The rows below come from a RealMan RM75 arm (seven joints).
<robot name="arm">
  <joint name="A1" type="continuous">
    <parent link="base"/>
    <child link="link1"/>
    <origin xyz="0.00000 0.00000 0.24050"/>
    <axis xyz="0 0 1"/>
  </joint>
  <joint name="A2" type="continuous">
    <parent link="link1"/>
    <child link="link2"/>
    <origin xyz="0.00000 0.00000 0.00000"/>
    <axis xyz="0 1 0"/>
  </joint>
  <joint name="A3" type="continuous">
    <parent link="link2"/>
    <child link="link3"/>
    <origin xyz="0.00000 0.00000 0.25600"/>
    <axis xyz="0 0 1"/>
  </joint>
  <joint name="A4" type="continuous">
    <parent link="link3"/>
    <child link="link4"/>
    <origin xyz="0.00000 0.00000 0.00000"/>
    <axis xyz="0 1 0"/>
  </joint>
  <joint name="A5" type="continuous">
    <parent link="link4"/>
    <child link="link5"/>
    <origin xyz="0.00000 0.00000 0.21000"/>
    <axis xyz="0 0 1"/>
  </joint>
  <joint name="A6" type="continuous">
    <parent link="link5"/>
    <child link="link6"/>
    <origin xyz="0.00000 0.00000 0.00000"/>
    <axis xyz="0 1 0"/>
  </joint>
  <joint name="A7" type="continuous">
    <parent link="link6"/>
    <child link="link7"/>
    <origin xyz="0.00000 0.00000 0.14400"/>
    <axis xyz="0 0 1"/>
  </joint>
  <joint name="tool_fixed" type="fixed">
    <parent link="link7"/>
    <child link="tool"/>
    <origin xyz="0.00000 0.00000 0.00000"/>
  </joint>
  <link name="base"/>
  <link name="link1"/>
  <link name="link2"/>
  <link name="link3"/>
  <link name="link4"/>
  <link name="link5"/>
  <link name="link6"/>
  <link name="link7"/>
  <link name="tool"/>
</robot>
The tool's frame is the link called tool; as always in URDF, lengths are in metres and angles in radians. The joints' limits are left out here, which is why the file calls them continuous.
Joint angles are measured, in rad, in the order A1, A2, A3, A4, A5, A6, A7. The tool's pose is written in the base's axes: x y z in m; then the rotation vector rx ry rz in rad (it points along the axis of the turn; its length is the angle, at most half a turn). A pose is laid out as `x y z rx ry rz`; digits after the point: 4 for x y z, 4 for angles.
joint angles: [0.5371 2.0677 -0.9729 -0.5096 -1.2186 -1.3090 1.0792]
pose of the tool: 0.2257 0.3762 0.0123 -2.2468 0.4355 1.0972
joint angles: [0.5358 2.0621 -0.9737 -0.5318 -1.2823 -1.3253 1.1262]
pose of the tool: 0.2248 0.3734 0.0105 -2.3124 0.4407 1.0731
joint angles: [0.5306 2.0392 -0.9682 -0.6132 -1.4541 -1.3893 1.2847]
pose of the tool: 0.2235 0.3662 0.0142 -2.4854 0.4741 0.9973
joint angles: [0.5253 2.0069 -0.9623 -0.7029 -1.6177 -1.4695 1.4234]
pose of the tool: 0.2262 0.3585 0.0243 -2.6475 0.4963 0.8655
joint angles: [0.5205 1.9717 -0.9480 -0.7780 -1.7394 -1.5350 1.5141]
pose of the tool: 0.2327 0.3540 0.0399 -2.7432 0.5071 0.7205
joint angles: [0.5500 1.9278 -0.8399 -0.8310 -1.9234 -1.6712 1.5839]
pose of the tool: 0.2411 0.3501 0.0679 -2.8346 0.5218 0.5567
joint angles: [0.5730 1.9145 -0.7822 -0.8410 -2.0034 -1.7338 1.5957]
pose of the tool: 0.2427 0.3489 0.0781 -2.8700 0.5249 0.5003
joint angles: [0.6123 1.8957 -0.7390 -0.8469 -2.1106 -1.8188 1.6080]
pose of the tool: 0.2418 0.3466 0.0866 -2.9492 0.5255 0.3996
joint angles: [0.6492 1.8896 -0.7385 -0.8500 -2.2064 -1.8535 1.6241]
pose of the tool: 0.2403 0.3477 0.0862 -3.0109 0.5373 0.2709
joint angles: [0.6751 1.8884 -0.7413 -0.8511 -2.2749 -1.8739 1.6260]
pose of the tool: 0.2394 0.3485 0.0850 -3.0508 0.5347 0.1739
